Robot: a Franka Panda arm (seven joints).
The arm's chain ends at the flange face. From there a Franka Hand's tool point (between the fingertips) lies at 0.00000 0.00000 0.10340 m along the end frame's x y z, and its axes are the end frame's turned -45 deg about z.
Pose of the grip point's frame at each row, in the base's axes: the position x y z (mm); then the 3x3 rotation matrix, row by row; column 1 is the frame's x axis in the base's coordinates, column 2 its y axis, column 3 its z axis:
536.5 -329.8 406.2; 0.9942 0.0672 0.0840; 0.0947 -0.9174 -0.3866; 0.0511 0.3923 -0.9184
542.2 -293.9 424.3; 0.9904 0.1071 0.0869; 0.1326 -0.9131 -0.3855; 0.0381 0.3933 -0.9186
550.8 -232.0 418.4; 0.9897 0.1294 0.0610; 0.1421 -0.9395 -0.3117; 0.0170 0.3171 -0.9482
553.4 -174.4 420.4; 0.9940 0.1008 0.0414; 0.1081 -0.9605 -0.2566; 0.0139 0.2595 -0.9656
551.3 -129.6 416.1; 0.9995 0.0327 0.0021; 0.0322 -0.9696 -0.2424; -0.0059 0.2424 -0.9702
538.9 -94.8 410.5; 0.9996 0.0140 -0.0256; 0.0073 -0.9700 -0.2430; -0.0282 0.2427 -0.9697
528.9 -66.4 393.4; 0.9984 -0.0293 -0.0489; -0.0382 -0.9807 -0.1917; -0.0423 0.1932 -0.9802
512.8 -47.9 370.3; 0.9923 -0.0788 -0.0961; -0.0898 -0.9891 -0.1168; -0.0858 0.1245 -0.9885
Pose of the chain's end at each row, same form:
527.8 -289.8 501.2; 0.7505 -0.6555 0.0840; -0.5817 -0.7157 -0.3866; 0.3135 0.2413 -0.9184
533.2 -254.0 519.3; 0.7760 -0.6246 0.0869; -0.5519 -0.7394 -0.3855; 0.3050 0.2512 -0.9186
544.5 -199.8 516.4; 0.7913 -0.6083 0.0610; -0.5638 -0.7648 -0.3117; 0.2362 0.2122 -0.9482
549.1 -147.9 520.2; 0.7741 -0.6316 0.0414; -0.6027 -0.7556 -0.2566; 0.1933 0.1737 -0.9656
551.1 -104.5 516.4; 0.7299 -0.6836 0.0021; -0.6628 -0.7084 -0.2424; 0.1672 0.1756 -0.9702
541.5 -69.7 510.8; 0.7167 -0.6969 -0.0256; -0.6807 -0.6911 -0.2430; 0.1517 0.1916 -0.9697
534.0 -46.6 494.8; 0.6853 -0.7267 -0.0489; -0.7205 -0.6664 -0.1917; 0.1067 0.1665 -0.9802
522.7 -35.8 472.5; 0.6459 -0.7574 -0.0961; -0.7629 -0.6359 -0.1168; 0.0274 0.1487 -0.9885

